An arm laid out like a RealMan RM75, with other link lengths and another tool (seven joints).
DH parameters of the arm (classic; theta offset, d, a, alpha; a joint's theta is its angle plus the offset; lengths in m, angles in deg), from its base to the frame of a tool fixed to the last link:
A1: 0 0.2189 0 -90
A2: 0 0 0 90
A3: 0 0.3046 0 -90
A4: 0 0 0 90
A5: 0 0.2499 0 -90
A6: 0 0 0 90
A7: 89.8 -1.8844 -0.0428 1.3
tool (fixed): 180 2.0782 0 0
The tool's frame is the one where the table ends.
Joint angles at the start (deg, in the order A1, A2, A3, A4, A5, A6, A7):
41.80, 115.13, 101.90, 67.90, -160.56, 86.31, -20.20
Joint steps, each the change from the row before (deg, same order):
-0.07, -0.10, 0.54, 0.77, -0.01, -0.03, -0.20
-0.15, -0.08, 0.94, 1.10, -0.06, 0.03, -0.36
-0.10, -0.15, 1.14, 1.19, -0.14, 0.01, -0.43
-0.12, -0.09, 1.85, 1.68, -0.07, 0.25, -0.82
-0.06, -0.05, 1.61, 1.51, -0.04, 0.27, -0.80
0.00, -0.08, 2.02, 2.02, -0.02, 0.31, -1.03
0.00, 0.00, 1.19, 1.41, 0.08, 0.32, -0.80
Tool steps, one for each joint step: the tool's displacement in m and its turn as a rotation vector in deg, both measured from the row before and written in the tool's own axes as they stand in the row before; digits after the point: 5 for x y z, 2 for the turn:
0.00251, -0.00217, -0.00349, 0.88, 0.24, 0.11
0.00368, -0.00236, -0.00480, 1.20, 0.28, 0.25
0.00517, -0.00287, -0.00593, 1.37, 0.47, 0.31
0.00648, -0.00357, -0.00823, 1.86, 0.37, 0.43
0.00548, -0.00349, -0.00746, 1.63, 0.34, 0.24
0.00715, -0.00537, -0.01026, 2.22, 0.57, 0.20
0.00372, -0.00379, -0.00666, 1.40, 0.29, -0.15

